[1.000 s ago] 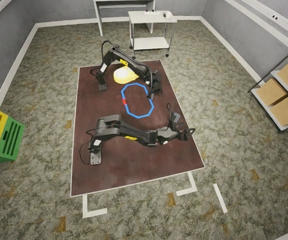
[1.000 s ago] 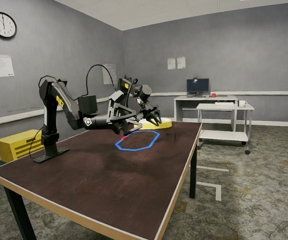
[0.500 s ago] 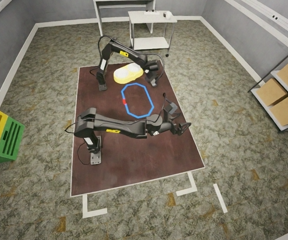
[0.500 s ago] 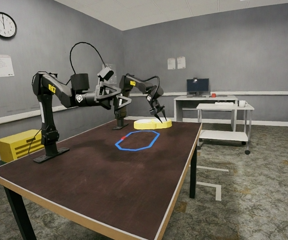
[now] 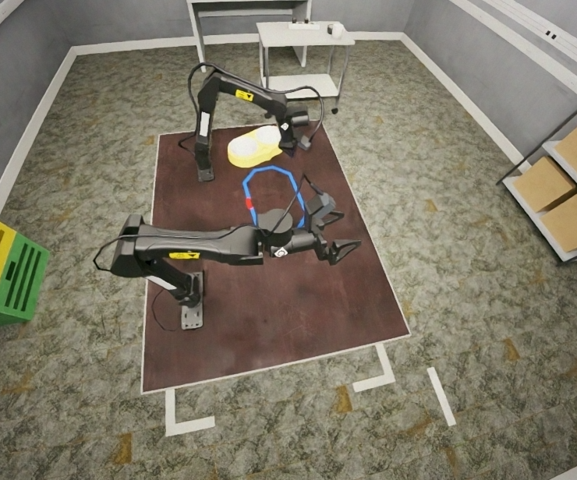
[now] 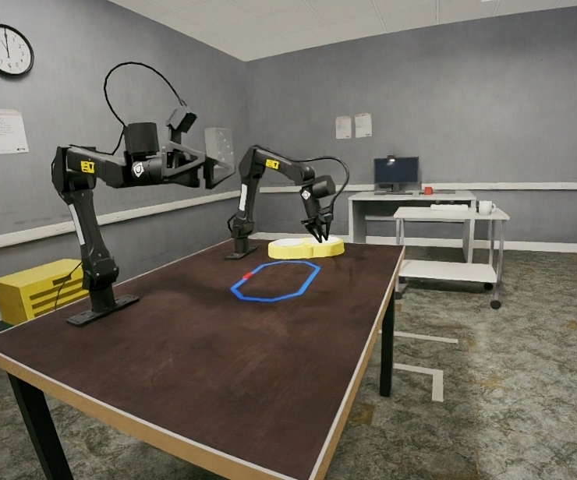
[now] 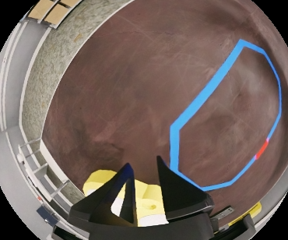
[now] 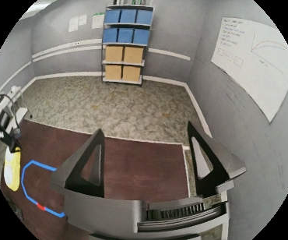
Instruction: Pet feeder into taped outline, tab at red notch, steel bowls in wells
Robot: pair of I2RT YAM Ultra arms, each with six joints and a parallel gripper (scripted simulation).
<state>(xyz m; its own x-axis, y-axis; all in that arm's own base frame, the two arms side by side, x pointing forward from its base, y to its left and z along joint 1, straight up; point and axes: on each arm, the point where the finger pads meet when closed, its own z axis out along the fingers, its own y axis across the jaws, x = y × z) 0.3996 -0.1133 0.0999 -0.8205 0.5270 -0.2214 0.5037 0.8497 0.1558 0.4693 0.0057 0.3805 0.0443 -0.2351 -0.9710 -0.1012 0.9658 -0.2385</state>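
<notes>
Now: the pet feeder 15 cm behind my left hand, 14 cm to the left of it and 8 cm below it. From my left hand the other things lie so: blue taped outline: 10 cm behind, 18 cm to the right, 10 cm below.
</notes>
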